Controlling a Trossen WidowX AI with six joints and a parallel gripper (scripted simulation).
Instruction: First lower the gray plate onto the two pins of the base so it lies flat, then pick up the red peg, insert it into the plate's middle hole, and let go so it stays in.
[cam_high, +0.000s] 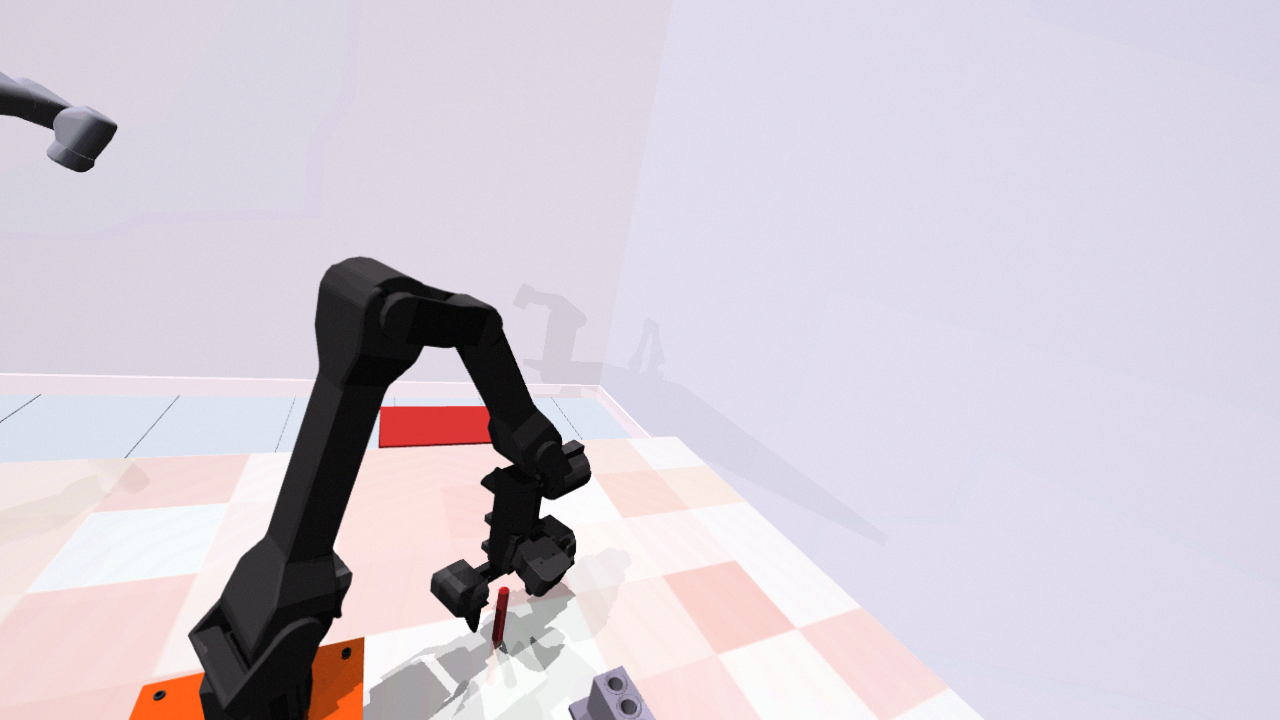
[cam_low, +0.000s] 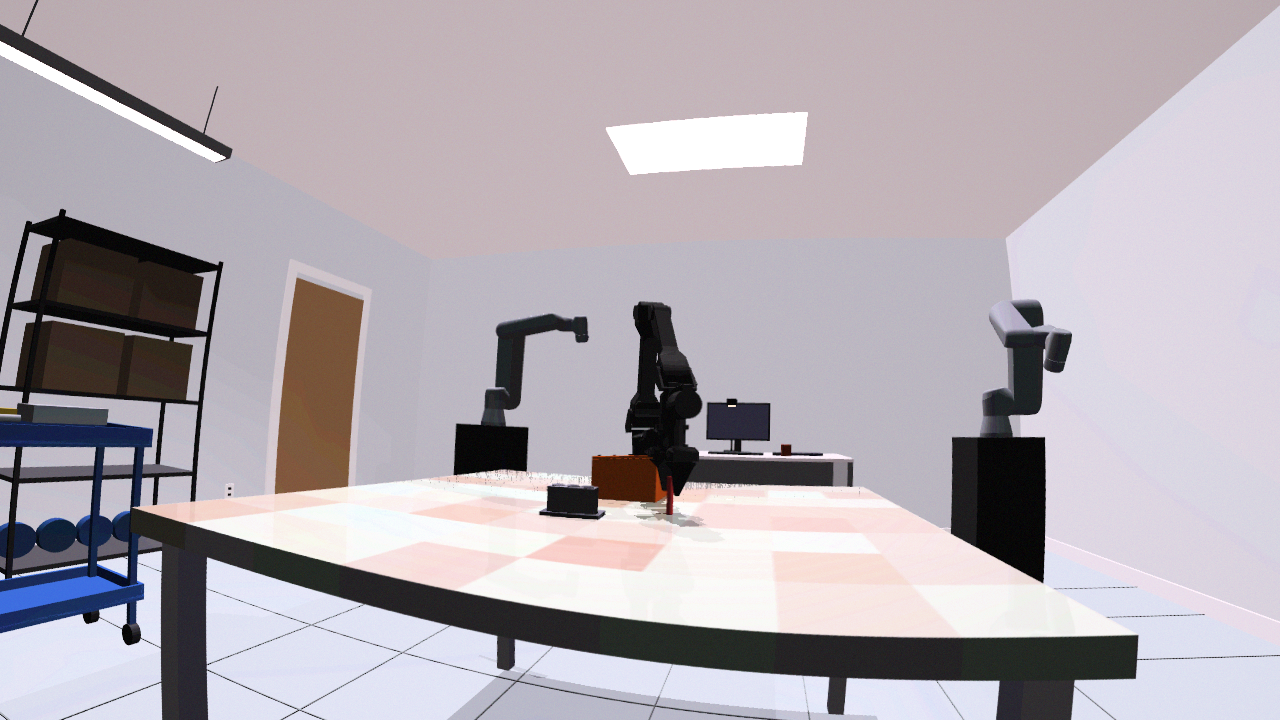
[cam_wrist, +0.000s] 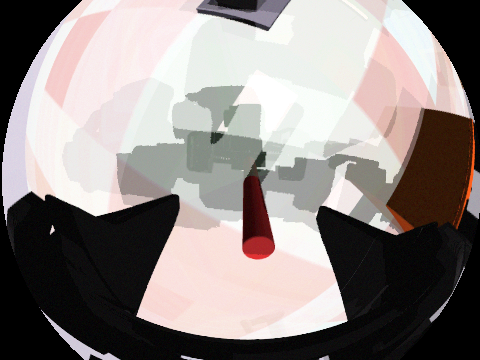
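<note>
My gripper tip is 18 cm to the left of the gray plate and 10 cm short of it. Round my gripper tip: base 18 cm to the right, 10 cm ahead, 4 cm below; then red peg right at my gripper tip.
</note>
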